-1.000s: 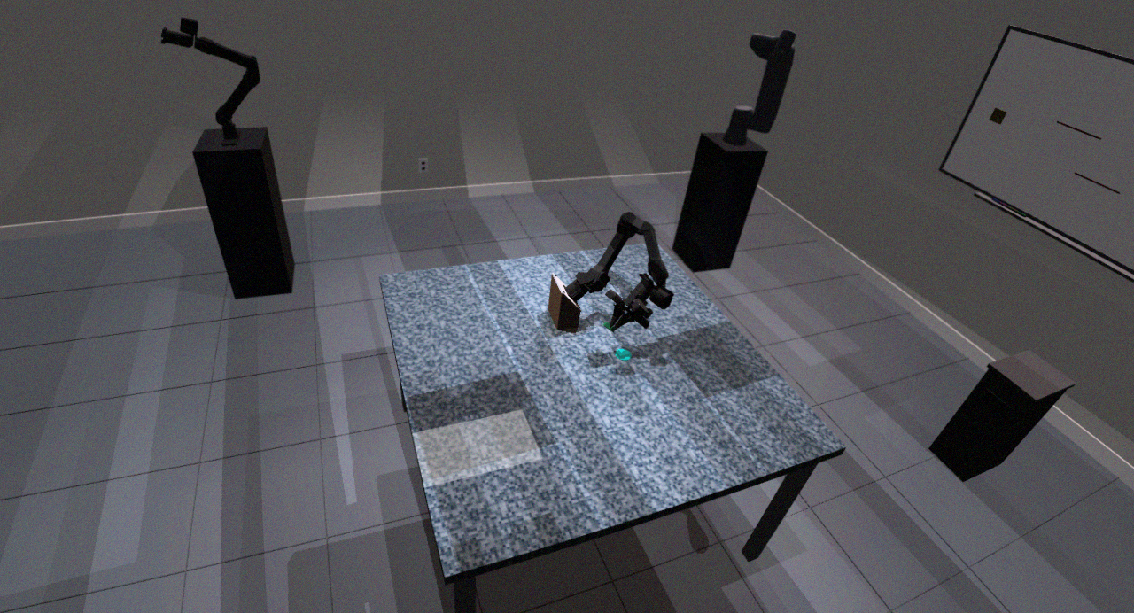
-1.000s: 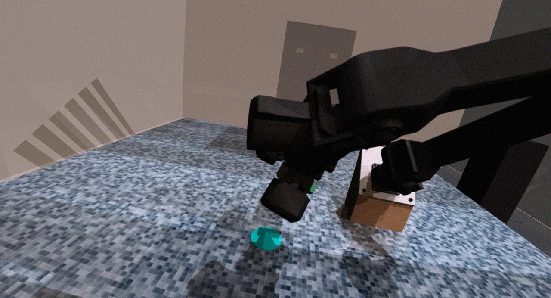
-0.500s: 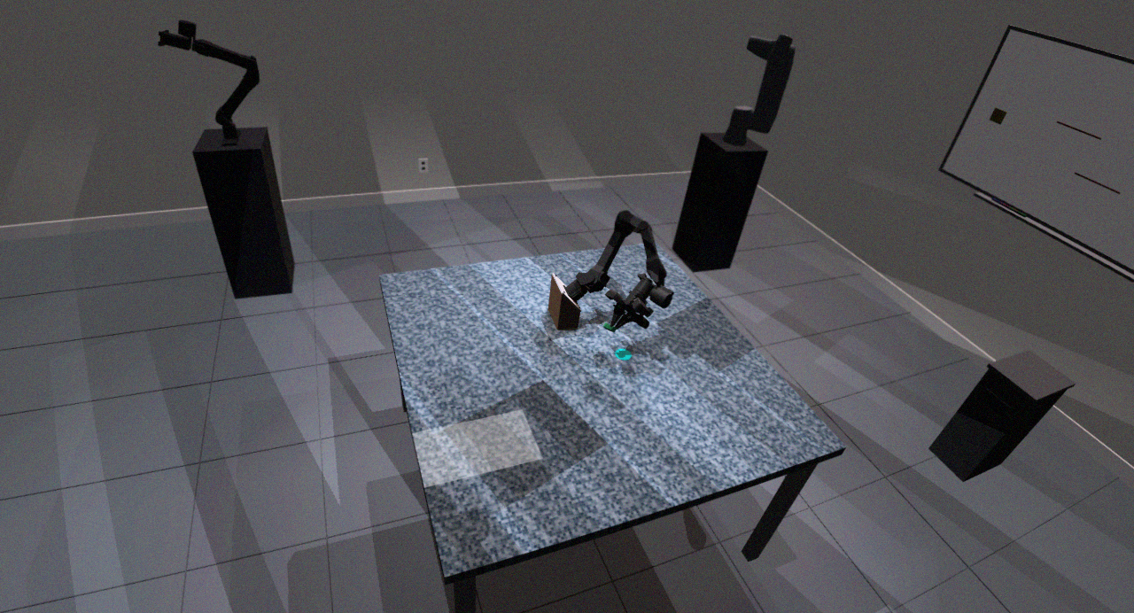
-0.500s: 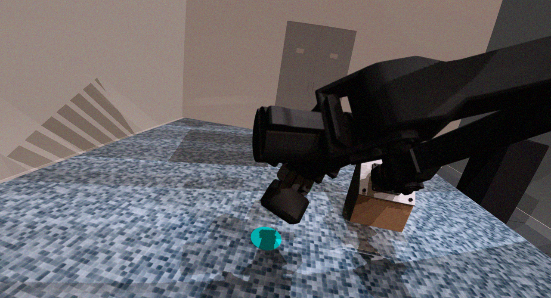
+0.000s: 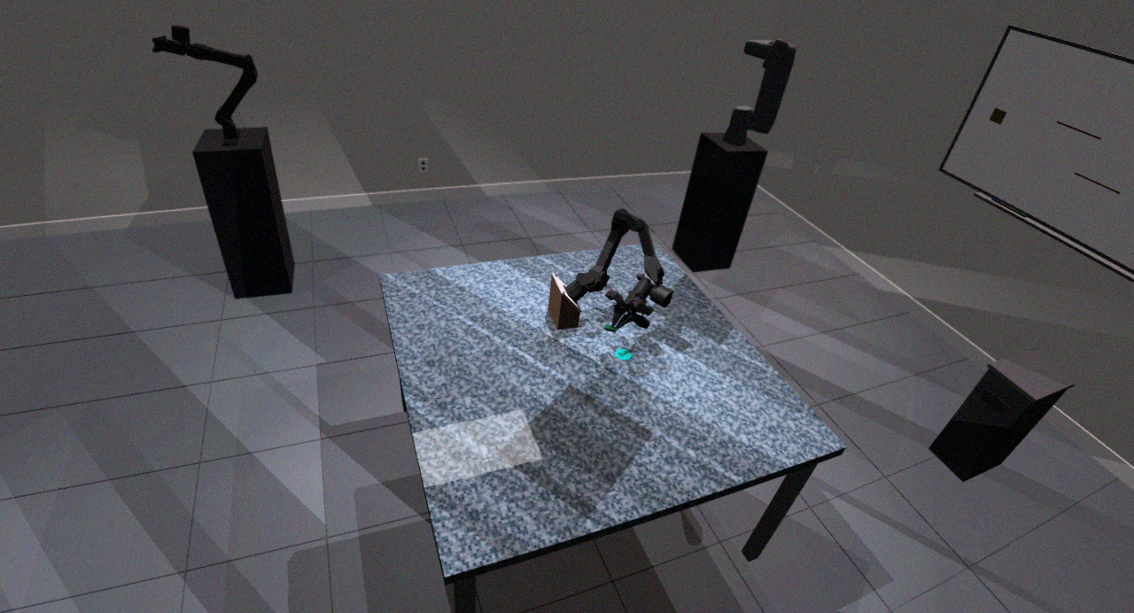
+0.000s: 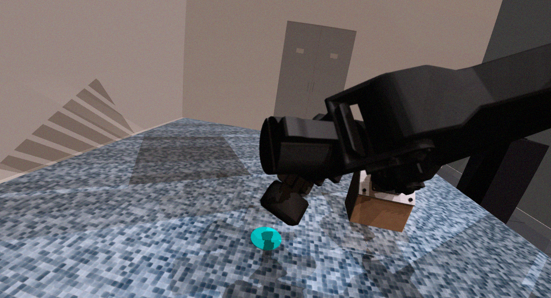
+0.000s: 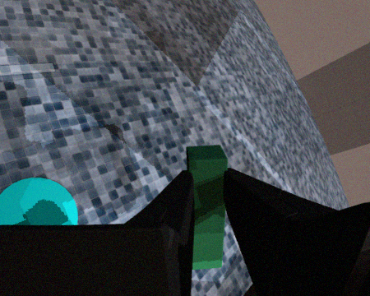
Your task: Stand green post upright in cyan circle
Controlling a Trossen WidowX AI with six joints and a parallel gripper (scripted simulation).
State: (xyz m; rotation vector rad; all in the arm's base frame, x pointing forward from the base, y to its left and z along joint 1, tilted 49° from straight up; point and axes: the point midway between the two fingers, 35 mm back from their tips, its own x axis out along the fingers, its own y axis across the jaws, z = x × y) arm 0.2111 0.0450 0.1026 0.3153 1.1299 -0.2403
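My gripper tip is 1 cm short of the cyan circle, 5 cm to the right of it and 12 cm above it. The rest, counted from my gripper tip: green post 2 cm behind, 1 cm below.
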